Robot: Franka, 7 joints.
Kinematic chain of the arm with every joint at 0, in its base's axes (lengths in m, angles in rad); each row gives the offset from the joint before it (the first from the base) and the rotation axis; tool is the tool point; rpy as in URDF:
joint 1: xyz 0 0 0.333 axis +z
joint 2: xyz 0 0 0 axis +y
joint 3: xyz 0 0 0.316 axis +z
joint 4: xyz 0.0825 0 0 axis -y
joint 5: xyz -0.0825 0 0.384 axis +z
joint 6: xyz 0 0 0 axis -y
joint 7: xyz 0.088 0 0 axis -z
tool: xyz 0 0 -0.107 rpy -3.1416 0 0
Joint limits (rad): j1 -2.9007..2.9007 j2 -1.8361..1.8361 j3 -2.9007..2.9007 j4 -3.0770..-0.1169 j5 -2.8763..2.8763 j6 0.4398..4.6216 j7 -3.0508..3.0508
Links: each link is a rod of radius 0.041 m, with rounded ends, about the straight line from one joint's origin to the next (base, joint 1, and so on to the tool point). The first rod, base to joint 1, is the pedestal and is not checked.
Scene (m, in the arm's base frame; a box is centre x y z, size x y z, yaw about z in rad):
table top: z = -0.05
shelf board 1: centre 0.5 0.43 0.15 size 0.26 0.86 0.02 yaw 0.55
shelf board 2: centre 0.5 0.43 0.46 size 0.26 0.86 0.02 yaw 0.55
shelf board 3: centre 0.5 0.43 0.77 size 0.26 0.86 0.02 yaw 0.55
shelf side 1: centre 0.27 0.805 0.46 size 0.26 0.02 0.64 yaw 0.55
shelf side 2: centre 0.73 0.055 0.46 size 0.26 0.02 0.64 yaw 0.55
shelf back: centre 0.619 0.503 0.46 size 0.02 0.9 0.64 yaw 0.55
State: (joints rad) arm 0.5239 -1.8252 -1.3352 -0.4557 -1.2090 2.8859 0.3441
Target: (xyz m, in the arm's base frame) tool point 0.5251 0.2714 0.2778
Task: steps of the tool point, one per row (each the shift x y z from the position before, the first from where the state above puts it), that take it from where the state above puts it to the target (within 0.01 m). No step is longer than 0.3 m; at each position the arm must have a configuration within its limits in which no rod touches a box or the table.
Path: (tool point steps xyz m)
1: 0.2155 -0.1602 0.0402
2: 0.2604 -0.0648 0.0264
3: 0.2605 0.0398 0.0117
4: 0.2172 0.1336 -0.0011
5: 0.1391 0.1994 -0.0094
6: 0.0427 0.2257 -0.0118
7: -0.0533 0.2092 -0.0074
8: -0.1302 0.1548 0.0028
9: 0.0697 0.0267 0.0021
10: 0.0623 0.0384 0.0018
11: 0.0521 0.0478 -0.0039

